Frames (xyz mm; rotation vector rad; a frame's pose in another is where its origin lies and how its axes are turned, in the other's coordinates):
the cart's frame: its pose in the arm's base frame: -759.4 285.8 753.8 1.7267 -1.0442 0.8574
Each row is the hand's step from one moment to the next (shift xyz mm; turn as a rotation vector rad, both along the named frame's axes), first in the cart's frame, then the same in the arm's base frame.
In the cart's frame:
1: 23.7 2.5 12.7 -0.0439 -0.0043 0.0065
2: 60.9 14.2 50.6 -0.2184 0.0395 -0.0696
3: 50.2 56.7 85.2 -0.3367 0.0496 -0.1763
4: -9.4 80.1 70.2 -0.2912 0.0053 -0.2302
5: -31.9 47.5 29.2 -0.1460 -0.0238 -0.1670
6: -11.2 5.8 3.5 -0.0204 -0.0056 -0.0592
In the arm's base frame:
1: 8.5 -19.0 17.3 -0.0129 0.0070 -0.0421
2: 16.4 -67.3 40.9 -0.1301 0.1164 -0.1537
3: -23.1 -106.2 34.5 -0.1972 0.2466 -0.2173
4: -69.7 -80.9 -4.4 -0.1441 0.2943 -0.1745
5: -53.1 -29.1 -21.4 -0.0533 0.2017 -0.0791
6: -9.4 -1.5 -9.0 -0.0090 0.0622 0.0004

